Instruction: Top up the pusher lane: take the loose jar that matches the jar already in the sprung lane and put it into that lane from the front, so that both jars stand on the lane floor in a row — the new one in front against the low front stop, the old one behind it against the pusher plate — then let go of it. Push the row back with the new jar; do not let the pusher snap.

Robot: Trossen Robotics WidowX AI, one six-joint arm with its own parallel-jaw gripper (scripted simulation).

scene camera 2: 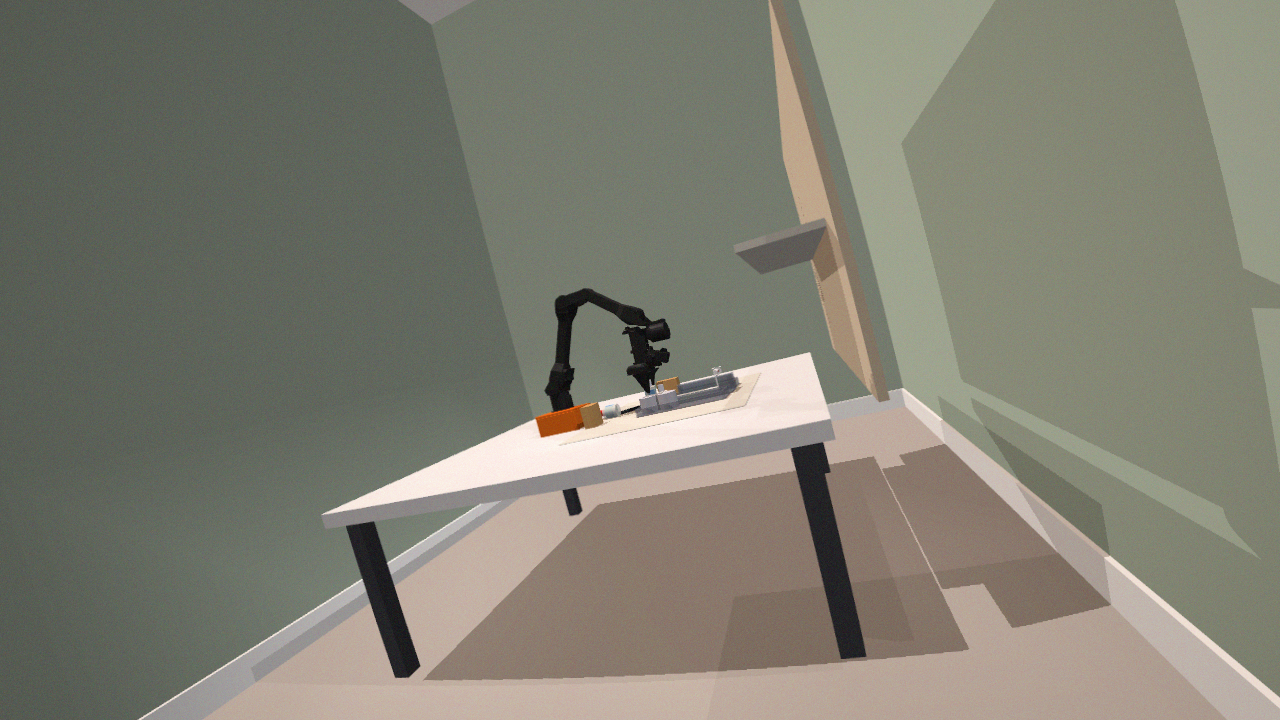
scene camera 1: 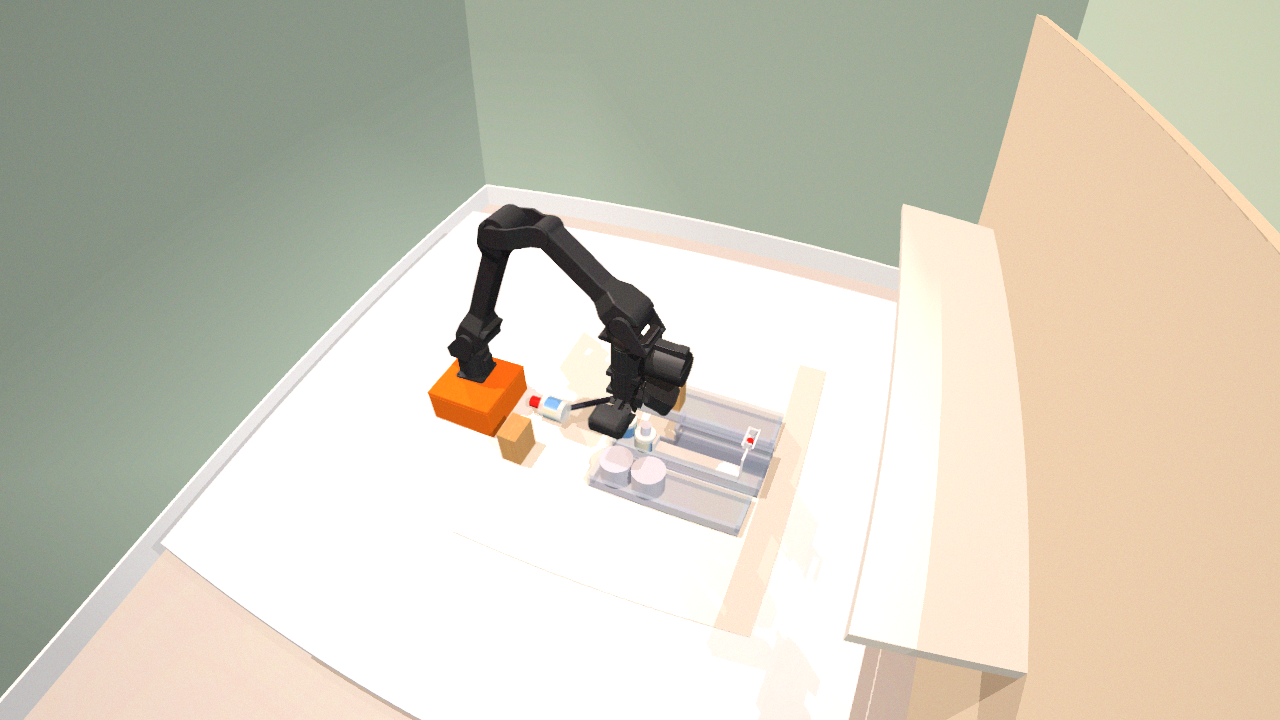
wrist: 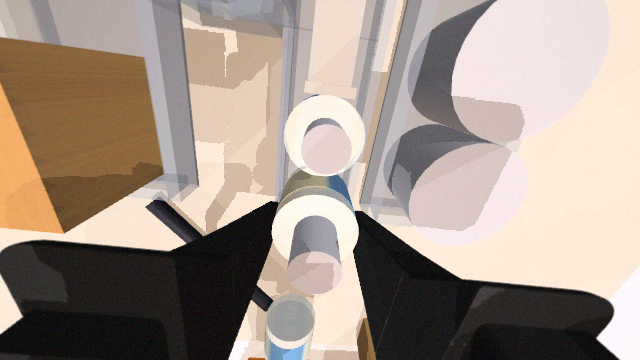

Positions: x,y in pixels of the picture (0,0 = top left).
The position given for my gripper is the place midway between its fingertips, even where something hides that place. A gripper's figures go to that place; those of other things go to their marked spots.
Labels:
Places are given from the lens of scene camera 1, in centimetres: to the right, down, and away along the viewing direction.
my gripper (scene camera 1: pixel 626 424): -2, 12, 116
wooden block (scene camera 1: pixel 516 439): -22, 14, 112
sprung lane (scene camera 1: pixel 698 436): 11, 14, 121

